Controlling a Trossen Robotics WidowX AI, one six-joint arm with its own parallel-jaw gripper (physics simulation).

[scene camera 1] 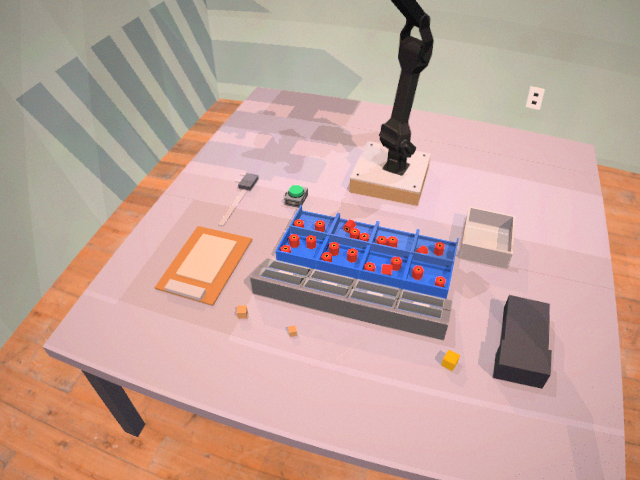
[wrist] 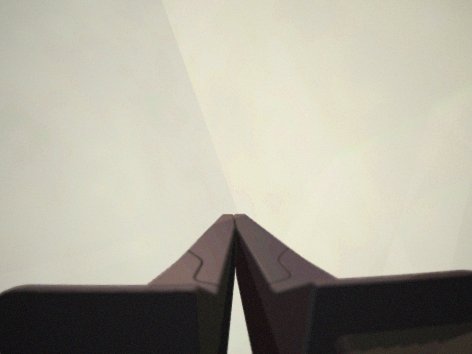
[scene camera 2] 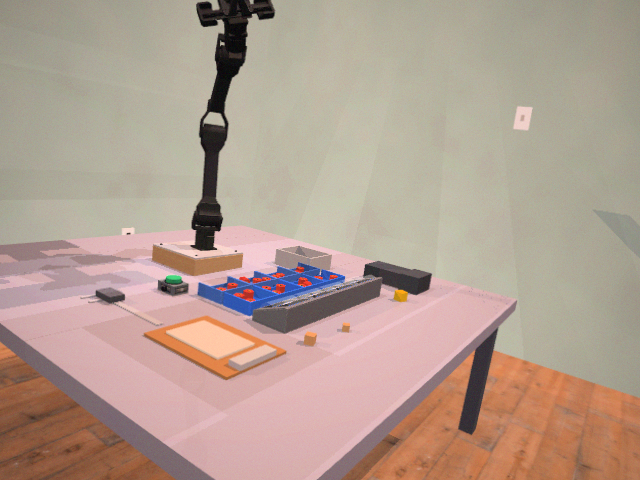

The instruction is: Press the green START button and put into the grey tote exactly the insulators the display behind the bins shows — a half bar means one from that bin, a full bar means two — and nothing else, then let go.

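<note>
The START button (scene camera 1: 296,191) (scene camera 2: 173,279) is a green dome on a small dark base, left of the blue bins (scene camera 1: 336,267) (scene camera 2: 240,304). The bins stand in two rows of four and hold red insulators (scene camera 1: 352,254) (scene camera 2: 248,294), some upright, some lying. The dark grey display (scene camera 1: 346,307) (scene camera 2: 330,305) stands along the bins; its windows show thin pale lines, too small to read surely. The grey tote (scene camera 1: 487,258) (scene camera 2: 286,258) is right of the bins; no insulator shows in it. My gripper (wrist: 233,225) is shut and empty, high above the table, its tips beyond both scene views.
An orange board (scene camera 1: 167,280) (scene camera 2: 206,362) with pale pads lies left of the display. A dark plug-like object (scene camera 1: 248,181) (scene camera 2: 110,295) with a pale strip lies left of the button. Small orange cubes (scene camera 1: 241,311) (scene camera 2: 310,338), a yellow cube (scene camera 1: 450,360) (scene camera 2: 400,295) and a black block (scene camera 1: 524,335) (scene camera 2: 398,277) stand around the display.
</note>
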